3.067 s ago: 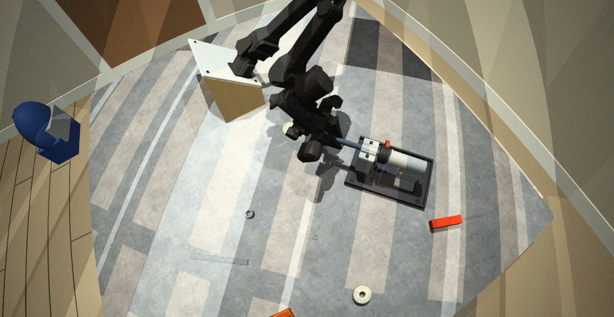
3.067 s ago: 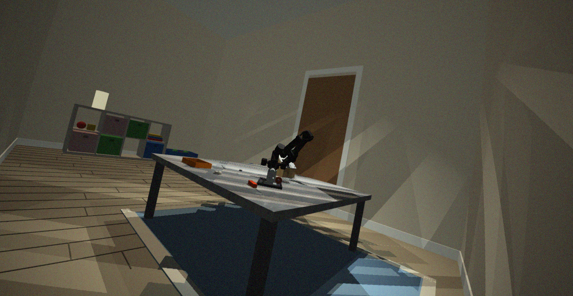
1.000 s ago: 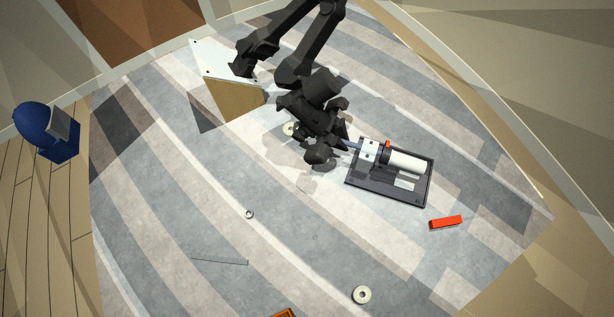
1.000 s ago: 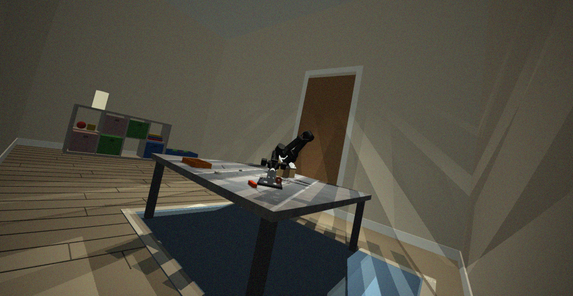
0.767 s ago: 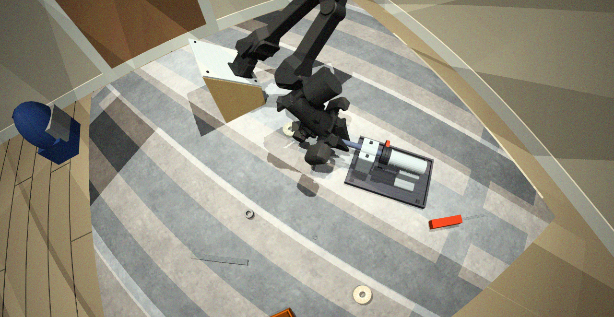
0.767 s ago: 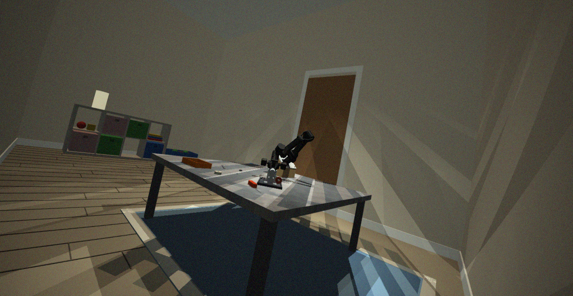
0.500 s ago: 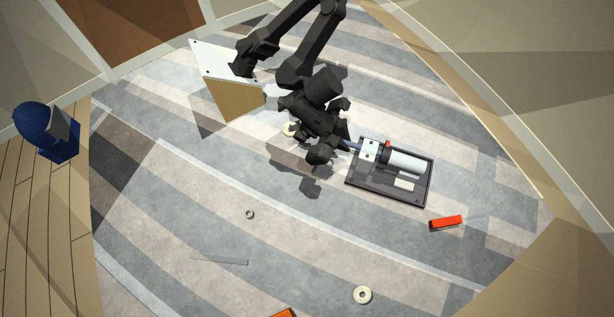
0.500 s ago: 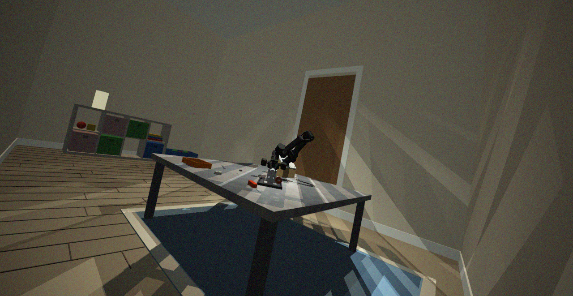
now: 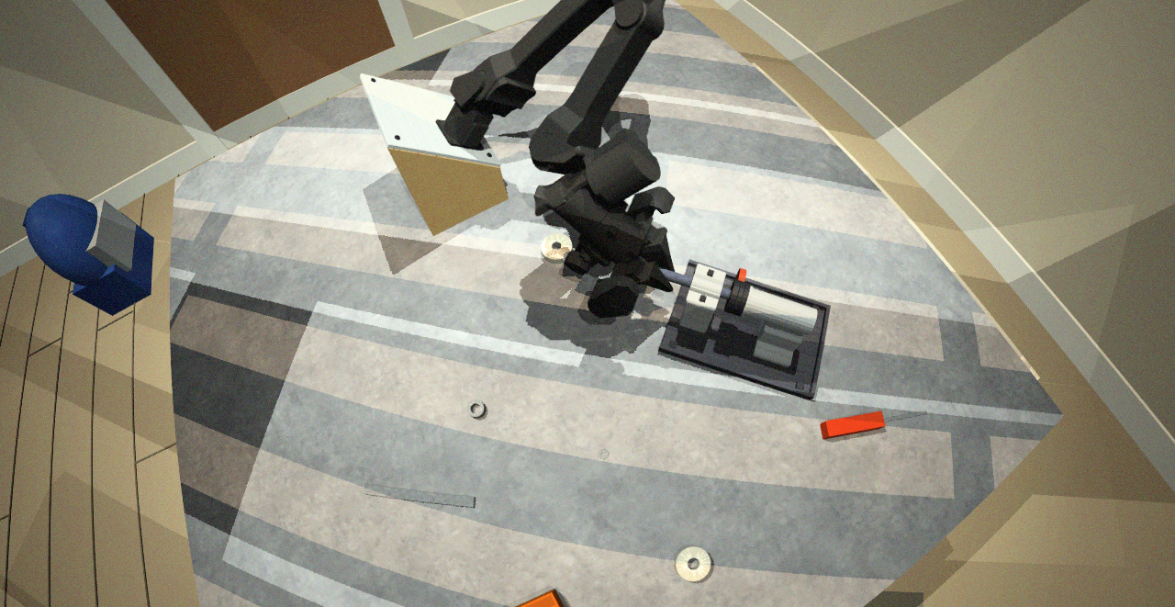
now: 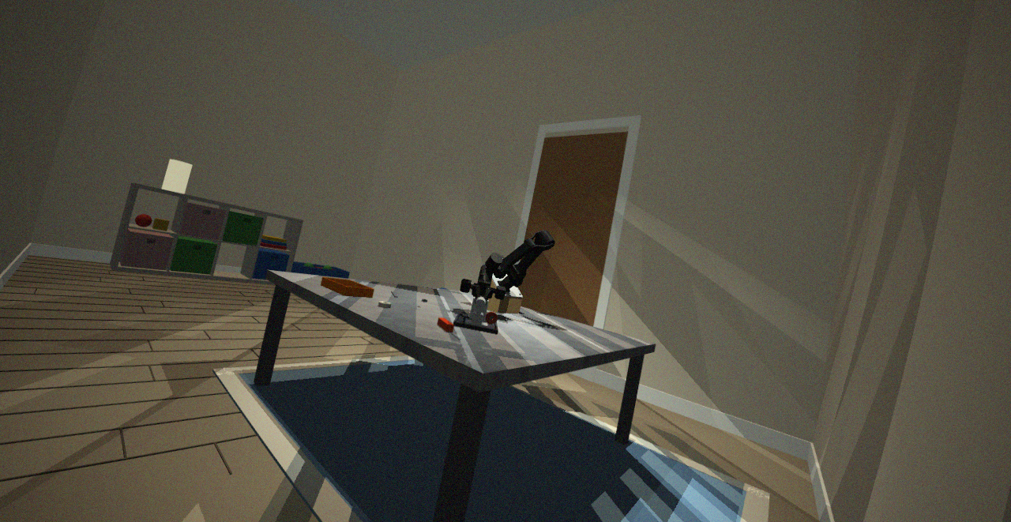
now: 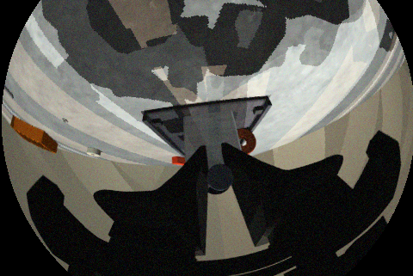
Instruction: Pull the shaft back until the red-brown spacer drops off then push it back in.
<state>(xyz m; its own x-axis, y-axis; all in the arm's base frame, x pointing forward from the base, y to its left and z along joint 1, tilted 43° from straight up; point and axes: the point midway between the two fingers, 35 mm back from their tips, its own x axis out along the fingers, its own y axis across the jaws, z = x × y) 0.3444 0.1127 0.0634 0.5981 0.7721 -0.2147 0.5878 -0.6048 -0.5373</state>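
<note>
Now: gripper tip 100 mm to the right of the red-brown spacer, 40 mm short of it and 30 mm above it. The rest, counted from my gripper tip: blue-grey shaft 30 mm to the left, 30 mm ahead, 20 mm above; then fixture 110 mm ahead, 80 mm to the left, 10 mm below; then white washer 170 mm behind, 90 mm to the right, 50 mm below.
</note>
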